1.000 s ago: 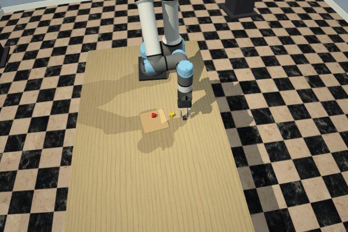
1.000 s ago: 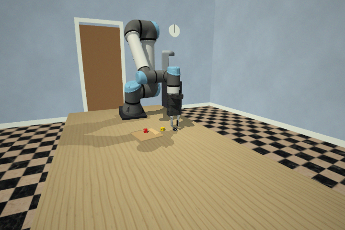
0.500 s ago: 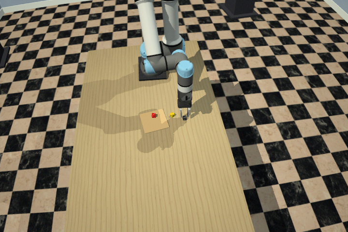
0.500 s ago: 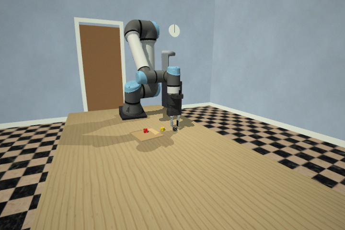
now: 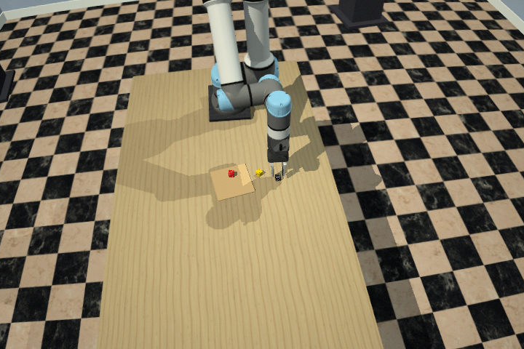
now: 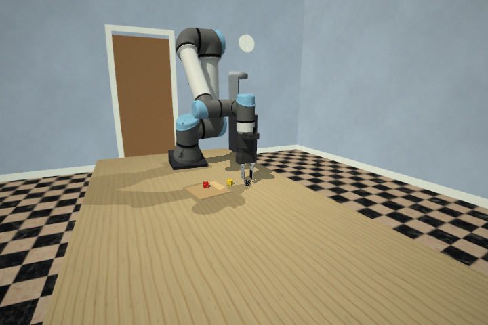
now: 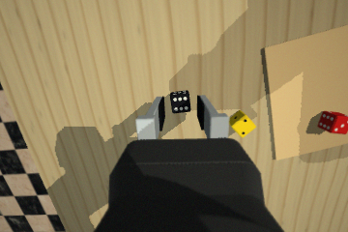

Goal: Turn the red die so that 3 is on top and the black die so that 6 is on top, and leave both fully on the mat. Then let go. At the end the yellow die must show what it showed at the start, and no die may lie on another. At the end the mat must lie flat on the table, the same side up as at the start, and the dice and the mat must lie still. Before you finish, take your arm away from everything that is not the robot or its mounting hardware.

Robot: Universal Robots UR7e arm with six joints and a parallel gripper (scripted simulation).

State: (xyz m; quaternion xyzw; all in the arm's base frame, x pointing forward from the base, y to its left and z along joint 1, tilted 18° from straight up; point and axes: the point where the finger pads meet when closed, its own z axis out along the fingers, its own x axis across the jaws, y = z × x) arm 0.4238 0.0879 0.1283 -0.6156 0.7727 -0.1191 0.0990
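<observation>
My gripper is now 40 mm above the black die. The rest, counted from my hand: red die (70 mm behind, 160 mm to the right, 30 mm below); yellow die (40 mm behind, 60 mm to the right, 40 mm below); tan mat (40 mm behind, 170 mm to the right, 40 mm below).
</observation>
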